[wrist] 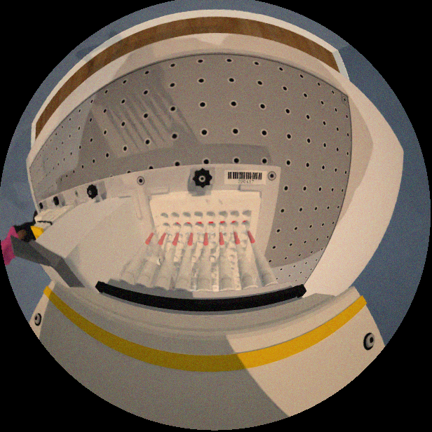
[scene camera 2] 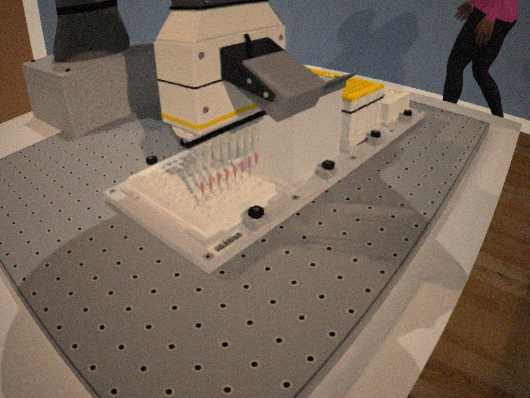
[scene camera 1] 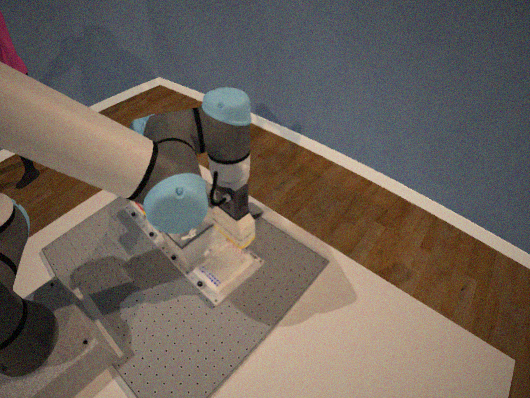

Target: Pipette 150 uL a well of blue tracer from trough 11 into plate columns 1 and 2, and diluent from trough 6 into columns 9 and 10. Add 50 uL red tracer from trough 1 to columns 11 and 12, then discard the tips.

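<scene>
My pipetting head [scene camera 1: 242,241] [scene camera 2: 229,181] [wrist: 200,238] carries eight clear tips with red liquid in their ends. It stands low over the white well plate [scene camera 1: 233,277] [scene camera 2: 215,228] [wrist: 200,201], upright, with the tip ends close above the wells. In the wrist view a row of red wells [wrist: 222,222] shows just beyond the tip ends, with a colourless row on its far side. Blue wells [scene camera 1: 208,276] show at the opposite end of the plate from the head. The trough block [scene camera 2: 392,106] is at the far end; its troughs cannot be told apart. Exact tip-to-well alignment is unclear.
A tall white bin [scene camera 2: 310,145] [wrist: 102,237] stands right beside the head. Beyond it is the yellow-topped tip rack [scene camera 2: 361,89]. Black knobs [scene camera 2: 256,212] [wrist: 202,178] line the carrier edge. The grey robot base block [scene camera 2: 95,95] and a person [scene camera 2: 472,55] are behind.
</scene>
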